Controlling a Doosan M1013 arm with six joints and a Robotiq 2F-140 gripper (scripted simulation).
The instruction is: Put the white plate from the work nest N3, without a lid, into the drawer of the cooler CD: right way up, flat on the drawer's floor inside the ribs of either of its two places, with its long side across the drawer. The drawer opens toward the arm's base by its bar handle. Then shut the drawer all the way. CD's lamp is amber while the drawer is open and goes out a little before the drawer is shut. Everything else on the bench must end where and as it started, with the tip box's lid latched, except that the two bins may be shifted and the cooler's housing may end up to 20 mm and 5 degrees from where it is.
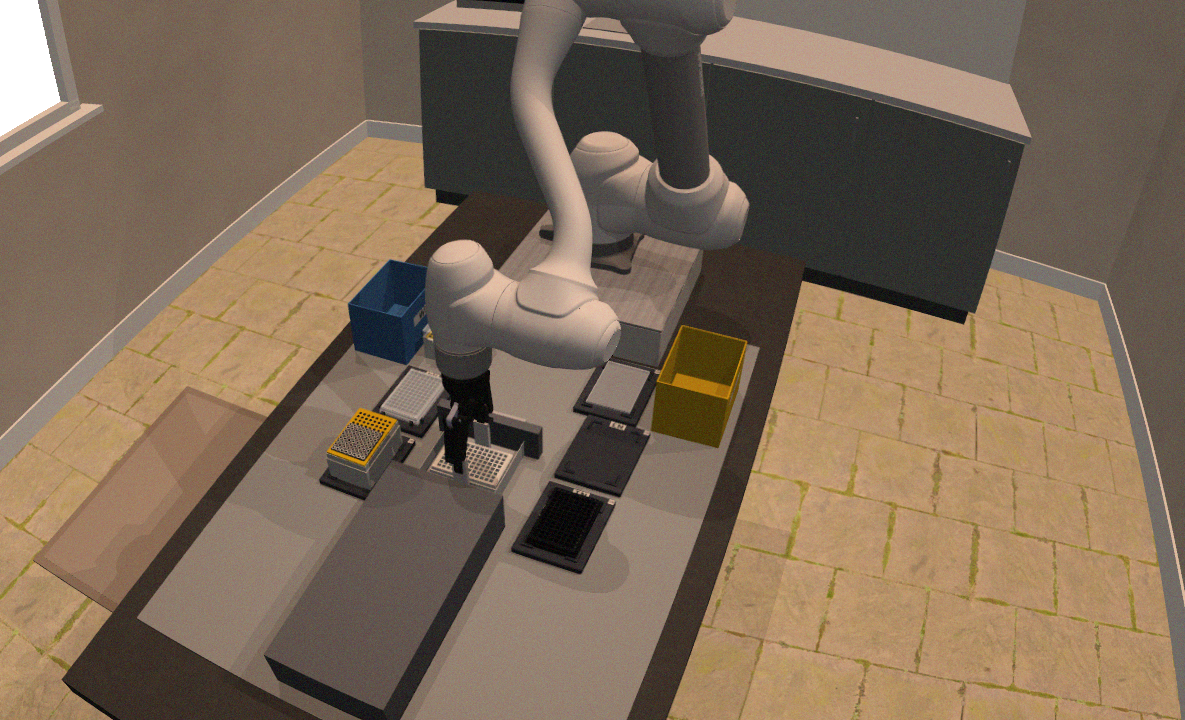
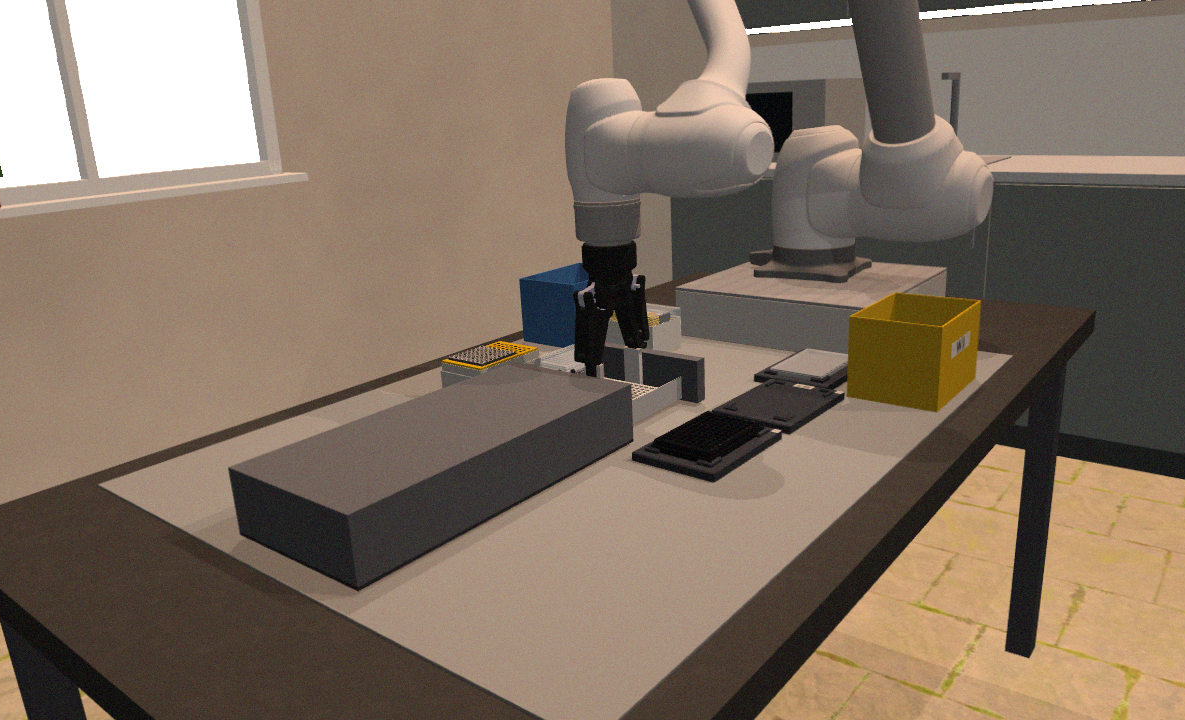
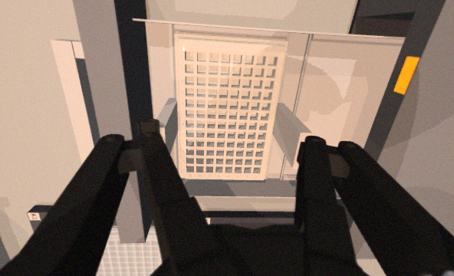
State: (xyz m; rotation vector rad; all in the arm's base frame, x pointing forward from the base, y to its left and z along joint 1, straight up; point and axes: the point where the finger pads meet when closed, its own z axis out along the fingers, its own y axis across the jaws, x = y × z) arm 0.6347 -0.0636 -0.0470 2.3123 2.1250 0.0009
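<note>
Right now the white plate is 2 cm below my hand. Also, from my hand: black plate 8 cm ahead, 19 cm to the left, 2 cm below; then yellow-topped tip box 4 cm ahead, 20 cm to the right, 1 cm above; then drawer 3 cm ahead, 2 cm below.
</note>
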